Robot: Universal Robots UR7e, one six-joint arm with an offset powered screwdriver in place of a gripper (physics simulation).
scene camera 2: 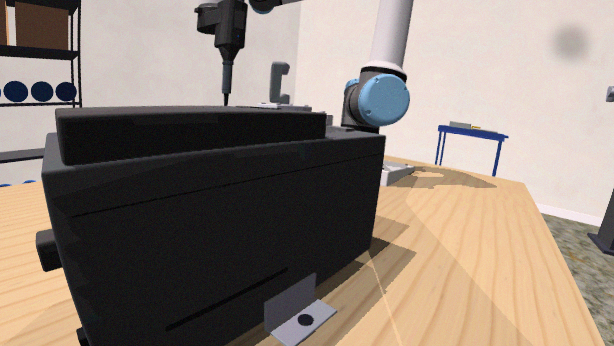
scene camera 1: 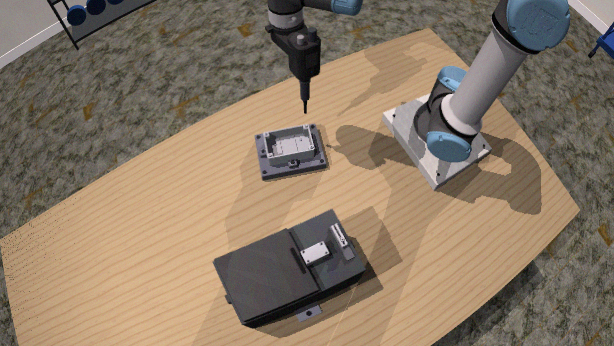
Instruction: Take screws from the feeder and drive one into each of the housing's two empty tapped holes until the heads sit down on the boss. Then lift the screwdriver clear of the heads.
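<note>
My screwdriver [scene camera 1: 305, 113] [scene camera 2: 226, 104] points straight down, with its bit tip raised clear of the housing near the back right corner in scene camera 1. It has no fingers, and whether a screw is on the bit is too small to tell. The light grey open housing [scene camera 1: 292, 158] sits in a dark fixture plate [scene camera 1: 280, 174]. Its corner holes show, but I cannot tell which hold screws. The black feeder [scene camera 1: 265, 280] [scene camera 2: 215, 225] stands at the front, with a white plate [scene camera 1: 315, 253] and a slim silver part on top. In scene camera 2 the feeder hides the housing.
The arm's base plate [scene camera 1: 434, 176] stands right of the housing on the wooden table [scene camera 1: 150, 200] [scene camera 2: 450, 240]. A small metal bracket [scene camera 1: 309, 314] [scene camera 2: 287, 331] is at the feeder's foot. A black shelf rack [scene camera 2: 40, 51] and a blue table [scene camera 2: 470, 132] stand in the background.
</note>
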